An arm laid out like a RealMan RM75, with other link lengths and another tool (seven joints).
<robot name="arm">
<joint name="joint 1" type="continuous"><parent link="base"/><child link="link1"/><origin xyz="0.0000 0.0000 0.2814" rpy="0.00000 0.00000 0.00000"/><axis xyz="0 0 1"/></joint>
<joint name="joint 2" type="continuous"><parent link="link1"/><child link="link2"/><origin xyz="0.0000 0.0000 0.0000" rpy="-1.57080 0.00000 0.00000"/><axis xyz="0 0 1"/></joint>
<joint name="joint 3" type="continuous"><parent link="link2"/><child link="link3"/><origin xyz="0.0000 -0.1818 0.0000" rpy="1.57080 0.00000 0.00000"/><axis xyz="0 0 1"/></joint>
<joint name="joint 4" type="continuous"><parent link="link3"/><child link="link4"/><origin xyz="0.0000 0.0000 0.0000" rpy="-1.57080 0.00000 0.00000"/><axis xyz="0 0 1"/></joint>
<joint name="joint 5" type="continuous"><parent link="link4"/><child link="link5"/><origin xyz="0.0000 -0.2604 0.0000" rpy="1.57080 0.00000 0.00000"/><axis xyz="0 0 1"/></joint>
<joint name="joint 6" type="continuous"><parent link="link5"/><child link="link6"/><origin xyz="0.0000 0.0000 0.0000" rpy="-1.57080 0.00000 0.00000"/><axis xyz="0 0 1"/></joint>
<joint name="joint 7" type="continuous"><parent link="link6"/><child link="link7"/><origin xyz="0.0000 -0.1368 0.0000" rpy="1.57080 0.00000 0.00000"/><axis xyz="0 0 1"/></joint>
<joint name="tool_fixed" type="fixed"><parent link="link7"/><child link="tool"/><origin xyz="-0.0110 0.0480 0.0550" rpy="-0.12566 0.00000 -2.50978"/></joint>
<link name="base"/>
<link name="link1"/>
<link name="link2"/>
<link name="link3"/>
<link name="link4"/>
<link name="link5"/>
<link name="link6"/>
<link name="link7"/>
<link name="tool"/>
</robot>
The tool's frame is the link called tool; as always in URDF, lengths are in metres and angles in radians. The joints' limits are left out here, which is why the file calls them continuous.
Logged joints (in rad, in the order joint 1, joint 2, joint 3, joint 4, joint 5, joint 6, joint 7), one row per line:
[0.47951, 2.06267, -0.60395, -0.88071, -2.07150, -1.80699, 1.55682]
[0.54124, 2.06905, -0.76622, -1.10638, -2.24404, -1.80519, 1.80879]
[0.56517, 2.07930, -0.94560, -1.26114, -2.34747, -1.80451, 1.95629]
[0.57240, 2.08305, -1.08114, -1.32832, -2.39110, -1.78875, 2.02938]
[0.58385, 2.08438, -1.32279, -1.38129, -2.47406, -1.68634, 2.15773]
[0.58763, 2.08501, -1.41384, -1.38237, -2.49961, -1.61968, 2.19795]
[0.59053, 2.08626, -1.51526, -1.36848, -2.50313, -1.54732, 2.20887]
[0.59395, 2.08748, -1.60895, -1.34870, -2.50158, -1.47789, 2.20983]
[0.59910, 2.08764, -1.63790, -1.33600, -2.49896, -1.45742, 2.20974]
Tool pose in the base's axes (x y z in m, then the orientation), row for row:
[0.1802, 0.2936, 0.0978, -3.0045, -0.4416, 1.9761]
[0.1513, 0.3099, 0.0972, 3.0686, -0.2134, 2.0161]
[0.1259, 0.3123, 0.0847, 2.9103, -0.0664, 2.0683]
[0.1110, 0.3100, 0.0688, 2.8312, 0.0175, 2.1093]
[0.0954, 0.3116, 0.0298, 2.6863, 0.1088, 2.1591]
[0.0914, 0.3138, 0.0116, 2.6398, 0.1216, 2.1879]
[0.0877, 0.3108, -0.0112, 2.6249, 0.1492, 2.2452]
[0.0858, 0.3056, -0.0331, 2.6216, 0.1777, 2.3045]
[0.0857, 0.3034, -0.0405, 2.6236, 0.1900, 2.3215]
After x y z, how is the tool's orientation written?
As angles about the fixed x, y, z axes (roll, pitch, yaw), in radians.
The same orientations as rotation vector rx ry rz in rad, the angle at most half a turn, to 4 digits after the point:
[-1.4476, -2.2717, -0.1783]
[-1.6043, -2.5215, -0.2631]
[1.5743, 2.6234, 0.3574]
[1.4516, 2.5662, 0.3885]
[1.2851, 2.4767, 0.4982]
[1.2255, 2.4658, 0.5500]
[1.1350, 2.4849, 0.5620]
[1.0452, 2.5081, 0.5619]
[1.0179, 2.5133, 0.5557]

